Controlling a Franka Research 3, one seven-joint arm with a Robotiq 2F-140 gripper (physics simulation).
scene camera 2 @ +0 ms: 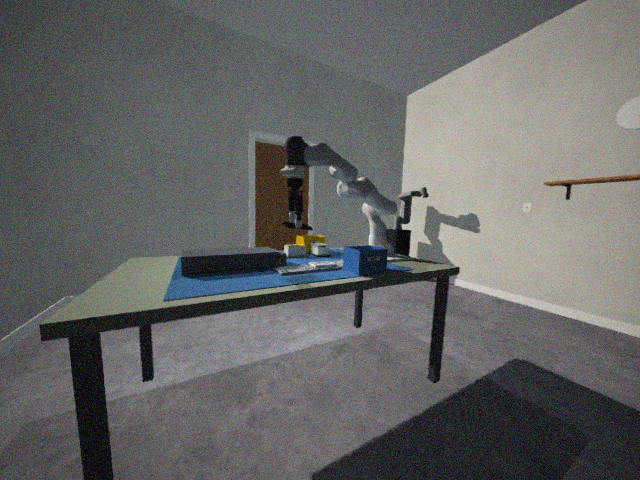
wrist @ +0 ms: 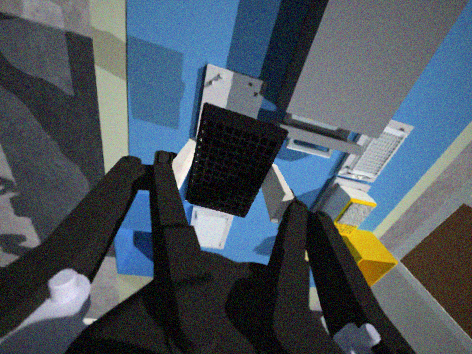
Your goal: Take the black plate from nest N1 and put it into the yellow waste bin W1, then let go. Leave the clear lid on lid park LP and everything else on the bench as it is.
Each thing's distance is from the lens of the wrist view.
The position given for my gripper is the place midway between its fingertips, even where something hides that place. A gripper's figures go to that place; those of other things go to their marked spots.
my gripper [wrist: 231, 163]: 0.20 m
black plate [wrist: 234, 152]: 0.19 m
long dark grey box [wrist: 348, 73]: 0.38 m
yellow-and-grey box [wrist: 348, 207]: 0.54 m
pale tray [wrist: 377, 152]: 0.56 m
The marked spots on the long dark grey box and the yellow-and-grey box are 0.32 m apart.
